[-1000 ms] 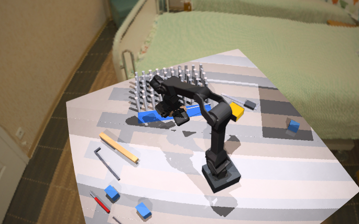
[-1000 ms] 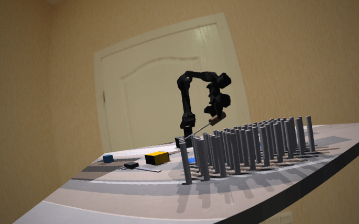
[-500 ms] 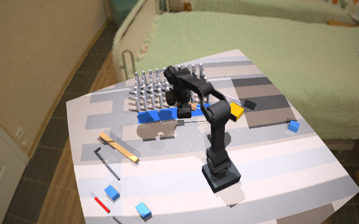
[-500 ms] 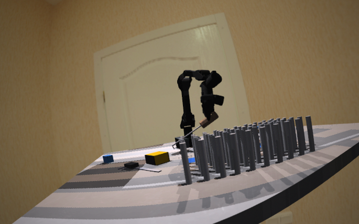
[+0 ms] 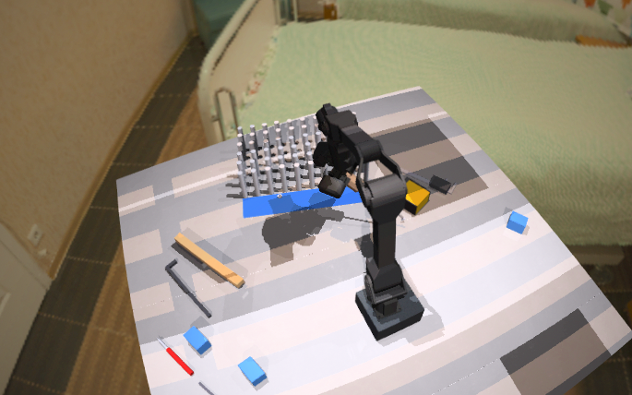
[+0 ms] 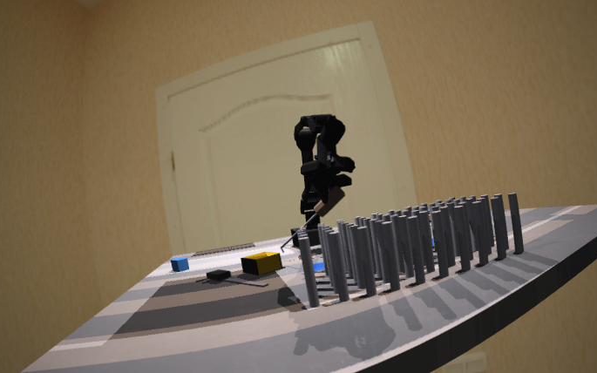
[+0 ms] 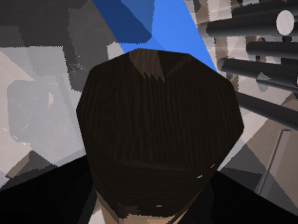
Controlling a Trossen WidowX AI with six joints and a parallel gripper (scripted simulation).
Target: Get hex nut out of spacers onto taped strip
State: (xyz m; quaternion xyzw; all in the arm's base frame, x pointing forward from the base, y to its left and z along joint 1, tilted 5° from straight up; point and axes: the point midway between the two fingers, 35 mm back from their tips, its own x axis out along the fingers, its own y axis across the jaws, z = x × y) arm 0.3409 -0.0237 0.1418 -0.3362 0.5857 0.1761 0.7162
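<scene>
My gripper tip is 50 mm past the brown-handled tool, 70 mm to the left of it and 50 mm above it. Round my gripper tip: blue taped strip (90 mm ahead, 100 mm to the left, 150 mm below); hex nut (130 mm ahead, 180 mm to the left, 140 mm below); red-handled tool (300 mm behind, 600 mm to the left, 140 mm below).
</scene>
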